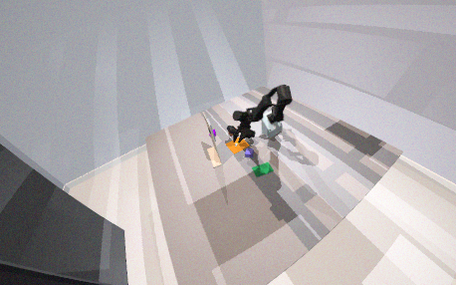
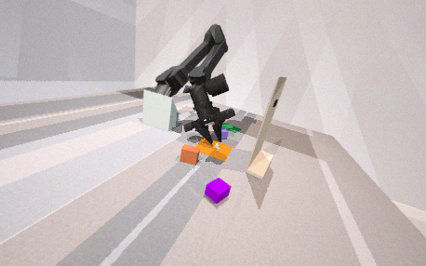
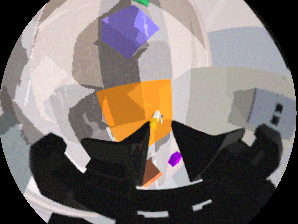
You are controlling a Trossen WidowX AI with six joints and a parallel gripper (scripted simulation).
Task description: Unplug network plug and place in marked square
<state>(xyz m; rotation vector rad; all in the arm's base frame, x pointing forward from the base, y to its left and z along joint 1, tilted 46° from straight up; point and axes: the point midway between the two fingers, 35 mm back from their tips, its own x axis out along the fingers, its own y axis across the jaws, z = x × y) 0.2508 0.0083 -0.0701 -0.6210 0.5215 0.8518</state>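
Right now the network plug is 1 cm below my gripper tip. Also, from my gripper tip: flat orange square (2 cm below, 1 cm behind); violet cube (12 cm to the left, 1 cm below, 1 cm behind); orange cube (12 cm to the right, 5 cm behind).
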